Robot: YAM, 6 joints.
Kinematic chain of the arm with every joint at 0, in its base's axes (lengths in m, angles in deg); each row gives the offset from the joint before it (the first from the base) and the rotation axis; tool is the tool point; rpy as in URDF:
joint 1: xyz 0 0 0.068 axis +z
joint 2: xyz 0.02 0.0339 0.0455 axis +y
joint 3: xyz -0.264 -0.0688 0 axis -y
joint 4: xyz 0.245 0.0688 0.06 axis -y
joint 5: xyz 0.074 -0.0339 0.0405 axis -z
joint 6: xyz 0.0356 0 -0.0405 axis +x
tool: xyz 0 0 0 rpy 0 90 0
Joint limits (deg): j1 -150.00..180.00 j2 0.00..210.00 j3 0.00..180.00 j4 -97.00..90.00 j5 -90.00..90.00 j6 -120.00..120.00
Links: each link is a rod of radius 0.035 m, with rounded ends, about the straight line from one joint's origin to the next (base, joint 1, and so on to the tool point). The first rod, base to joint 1, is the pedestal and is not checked.
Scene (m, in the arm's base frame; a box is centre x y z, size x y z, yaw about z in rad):
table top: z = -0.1
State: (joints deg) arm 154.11 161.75 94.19 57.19 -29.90 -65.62
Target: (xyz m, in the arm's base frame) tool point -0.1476 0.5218 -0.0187
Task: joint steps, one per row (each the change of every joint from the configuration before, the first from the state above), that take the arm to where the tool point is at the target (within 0.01 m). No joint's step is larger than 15 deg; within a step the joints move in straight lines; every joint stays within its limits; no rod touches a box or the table.
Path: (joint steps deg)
1: -12.49 0.52 1.56 -0.28 0.94 0.00
2: -12.50 0.53 1.57 -0.28 0.94 0.00
3: -12.49 0.52 1.56 -0.28 0.94 0.00
4: -12.49 0.52 1.57 -0.28 0.94 0.00

